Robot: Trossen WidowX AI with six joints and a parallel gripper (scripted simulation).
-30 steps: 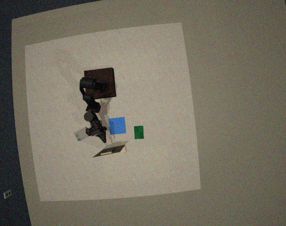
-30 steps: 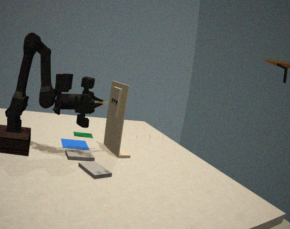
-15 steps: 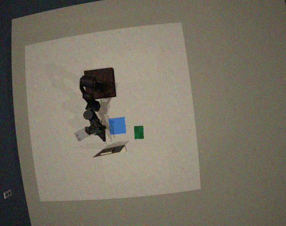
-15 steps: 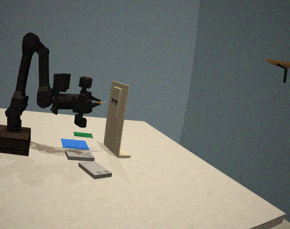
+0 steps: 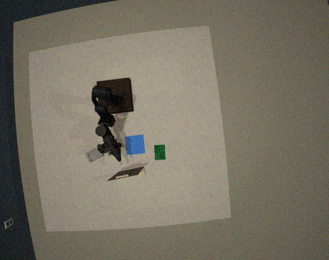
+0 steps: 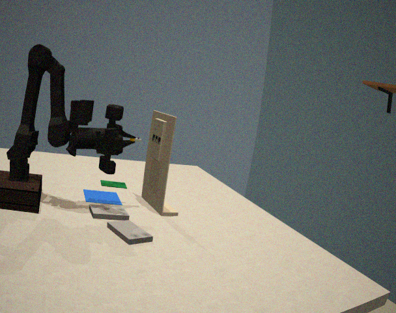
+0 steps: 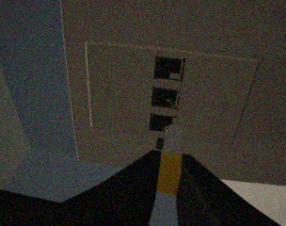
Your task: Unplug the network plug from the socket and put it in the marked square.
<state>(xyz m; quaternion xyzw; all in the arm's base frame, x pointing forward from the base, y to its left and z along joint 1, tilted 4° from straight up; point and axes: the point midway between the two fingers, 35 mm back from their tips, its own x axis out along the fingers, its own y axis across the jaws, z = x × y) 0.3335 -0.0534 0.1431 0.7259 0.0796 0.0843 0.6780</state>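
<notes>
Now: the blue square 7 cm behind my gripper tip, 7 cm to the left of it and 20 cm below it. Also, from my gripper tip: beige panel 9 cm ahead, 7 cm below; plug right at my gripper tip; green patch 2 cm ahead, 21 cm to the left, 20 cm below.
</notes>
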